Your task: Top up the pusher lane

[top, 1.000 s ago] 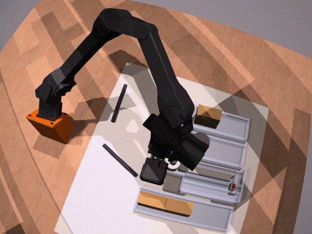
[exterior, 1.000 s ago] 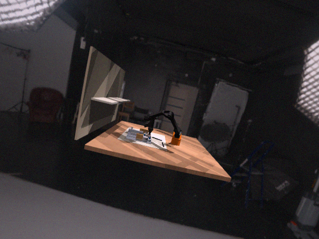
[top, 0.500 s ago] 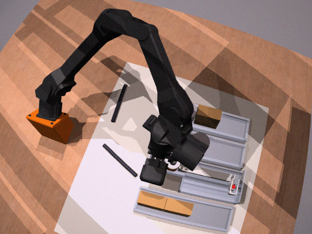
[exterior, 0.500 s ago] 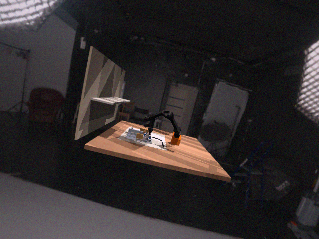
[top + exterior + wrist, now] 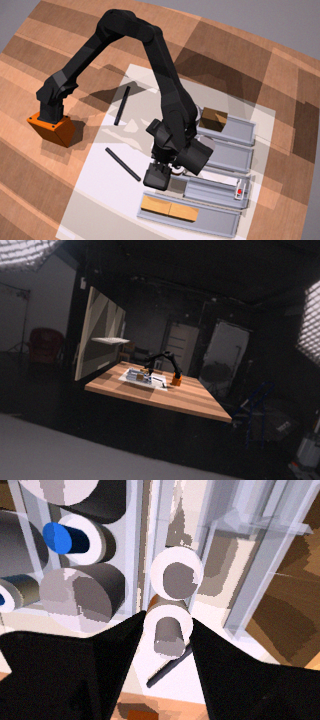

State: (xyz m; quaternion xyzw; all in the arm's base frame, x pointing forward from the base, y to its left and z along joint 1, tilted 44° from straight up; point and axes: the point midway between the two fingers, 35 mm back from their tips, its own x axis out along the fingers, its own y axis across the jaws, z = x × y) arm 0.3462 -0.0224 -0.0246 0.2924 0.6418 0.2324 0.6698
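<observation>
The sprung lane lies 14 cm ahead of my gripper tip, 3 cm to the right of it and 2 cm below it. From my gripper tip the other things lie so: red dot 23 cm ahead, 5 cm to the right, 3 cm above.
</observation>
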